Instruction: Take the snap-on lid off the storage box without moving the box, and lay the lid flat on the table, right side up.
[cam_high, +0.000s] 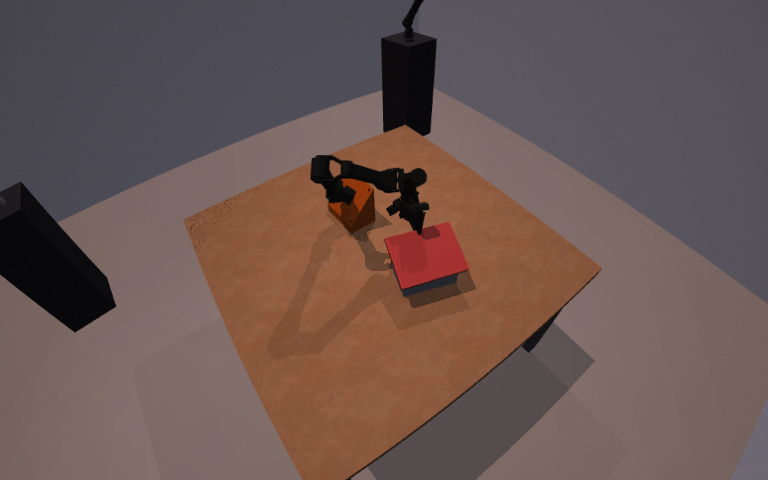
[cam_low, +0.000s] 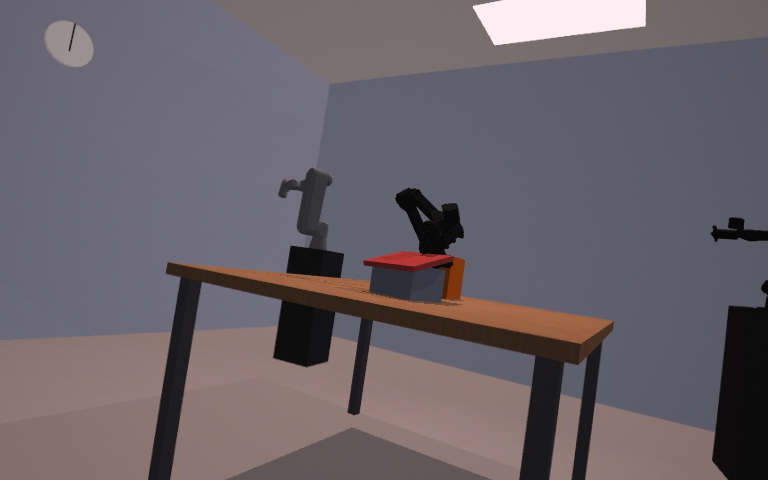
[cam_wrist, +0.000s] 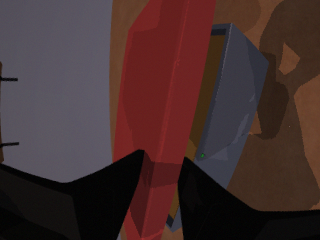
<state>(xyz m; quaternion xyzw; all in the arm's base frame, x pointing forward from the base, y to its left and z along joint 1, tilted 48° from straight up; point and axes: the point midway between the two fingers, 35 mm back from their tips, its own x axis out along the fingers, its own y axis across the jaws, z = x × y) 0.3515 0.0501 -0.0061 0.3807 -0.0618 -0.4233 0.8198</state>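
The red lid lies 7 cm ahead of my gripper tip, 3 cm to the right of it and 2 cm below it. From my gripper tip the other things lie so: grey-blue storage box 6 cm ahead, 3 cm to the right, 9 cm below.
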